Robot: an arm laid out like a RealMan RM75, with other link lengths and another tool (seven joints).
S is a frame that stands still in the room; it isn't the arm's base.
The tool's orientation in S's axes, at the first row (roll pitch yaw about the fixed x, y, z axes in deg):
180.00 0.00 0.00
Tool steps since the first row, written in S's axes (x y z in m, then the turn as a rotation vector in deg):
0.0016 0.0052 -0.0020 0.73 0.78 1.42
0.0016 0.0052 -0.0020 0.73 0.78 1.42
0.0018 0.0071 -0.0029 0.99 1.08 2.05
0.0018 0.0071 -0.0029 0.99 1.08 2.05
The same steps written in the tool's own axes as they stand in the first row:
0.0016 -0.0052 0.0020 0.73 -0.78 -1.42
0.0016 -0.0052 0.0020 0.73 -0.78 -1.42
0.0018 -0.0071 0.0029 0.99 -1.08 -2.05
0.0018 -0.0071 0.0029 0.99 -1.08 -2.05

